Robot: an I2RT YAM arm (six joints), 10 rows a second.
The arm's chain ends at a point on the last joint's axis. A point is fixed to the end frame.
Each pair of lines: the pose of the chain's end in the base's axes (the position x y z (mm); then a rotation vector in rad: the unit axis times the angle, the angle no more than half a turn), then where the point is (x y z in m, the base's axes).
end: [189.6, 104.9, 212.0, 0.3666, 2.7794, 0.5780]
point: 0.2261 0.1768 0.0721
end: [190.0, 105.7, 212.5, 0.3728, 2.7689, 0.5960]
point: 0.2277 0.1793 0.0738
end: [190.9, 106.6, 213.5, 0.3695, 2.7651, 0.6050]
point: 0.2289 0.1811 0.0754
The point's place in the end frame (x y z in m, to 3 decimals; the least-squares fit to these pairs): 0.018 0.012 0.160
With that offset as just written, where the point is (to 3 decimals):
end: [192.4, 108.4, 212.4, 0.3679, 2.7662, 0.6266]
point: 0.230 0.185 0.075
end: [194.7, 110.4, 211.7, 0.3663, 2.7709, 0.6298]
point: 0.231 0.187 0.075
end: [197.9, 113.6, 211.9, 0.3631, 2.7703, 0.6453]
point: 0.234 0.192 0.076
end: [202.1, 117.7, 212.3, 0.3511, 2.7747, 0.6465]
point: 0.237 0.197 0.076
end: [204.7, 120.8, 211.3, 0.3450, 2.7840, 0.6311]
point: 0.239 0.198 0.074
